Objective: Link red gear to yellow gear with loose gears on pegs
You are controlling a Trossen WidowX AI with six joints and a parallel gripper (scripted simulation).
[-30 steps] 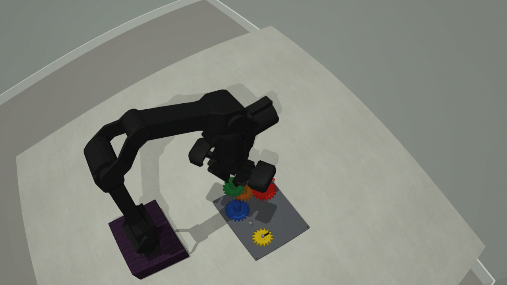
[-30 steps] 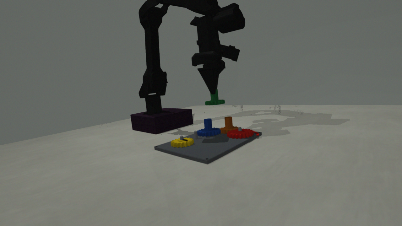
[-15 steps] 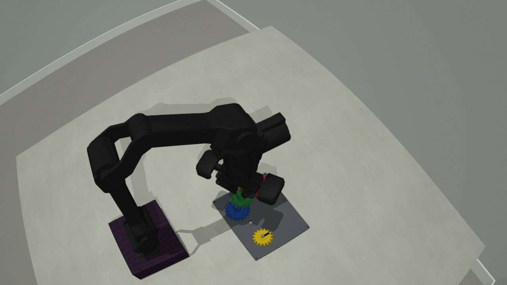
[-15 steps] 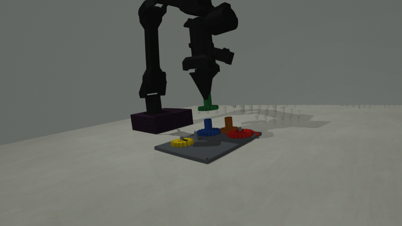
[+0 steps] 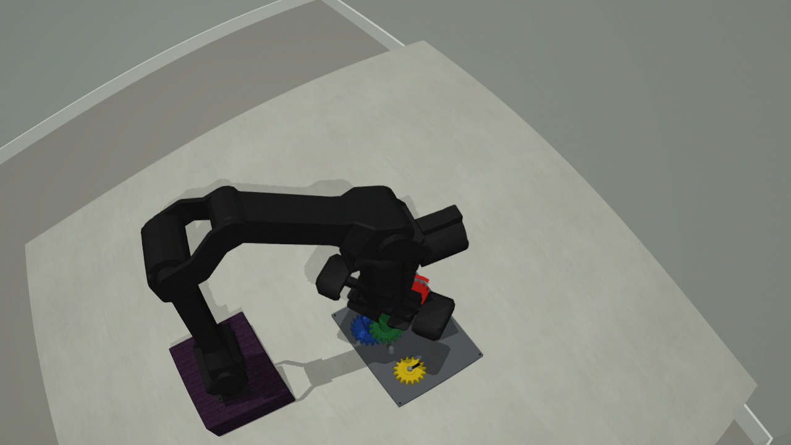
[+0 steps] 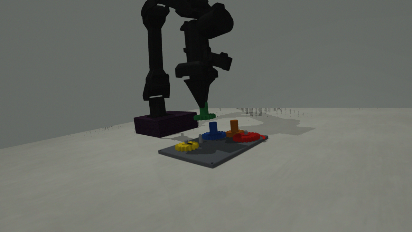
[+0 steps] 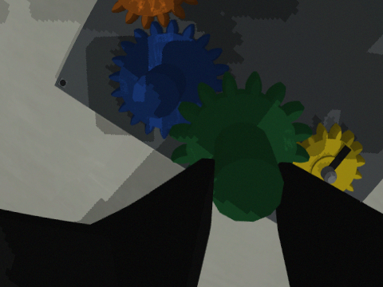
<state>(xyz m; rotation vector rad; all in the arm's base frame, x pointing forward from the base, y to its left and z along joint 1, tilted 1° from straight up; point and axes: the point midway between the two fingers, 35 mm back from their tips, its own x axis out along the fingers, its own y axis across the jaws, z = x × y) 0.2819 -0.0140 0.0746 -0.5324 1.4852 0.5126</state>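
The yellow gear is 10 mm ahead of my gripper tip, 70 mm to the right of it and 80 mm below it. The rest, counted from my gripper tip: orange gear: 20 mm ahead, 80 mm to the left, 70 mm below; then blue gear: 10 mm behind, 40 mm to the left, 70 mm below; then green gear: 10 mm below.
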